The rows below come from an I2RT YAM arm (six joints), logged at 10 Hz.
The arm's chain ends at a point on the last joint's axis. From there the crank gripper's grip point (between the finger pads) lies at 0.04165 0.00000 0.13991 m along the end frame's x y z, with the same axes.
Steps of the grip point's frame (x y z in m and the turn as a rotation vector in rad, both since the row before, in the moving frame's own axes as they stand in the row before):
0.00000 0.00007 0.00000 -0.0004 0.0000 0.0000
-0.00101 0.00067 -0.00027 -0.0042 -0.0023 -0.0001
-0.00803 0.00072 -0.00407 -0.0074 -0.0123 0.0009
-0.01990 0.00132 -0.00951 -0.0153 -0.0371 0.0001
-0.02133 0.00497 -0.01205 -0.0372 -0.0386 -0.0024
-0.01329 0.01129 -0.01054 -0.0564 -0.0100 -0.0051
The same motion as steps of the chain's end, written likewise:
0.00000 0.00001 0.00000 -0.0004 0.0000 0.0000
-0.00069 0.00009 -0.00036 -0.0042 -0.0023 -0.0001
-0.00631 -0.00035 -0.00457 -0.0074 -0.0123 0.0009
-0.01468 -0.00084 -0.01094 -0.0153 -0.0371 0.0001
-0.01591 -0.00017 -0.01346 -0.0372 -0.0386 -0.0024
-0.01191 0.00360 -0.01073 -0.0564 -0.0100 -0.0051

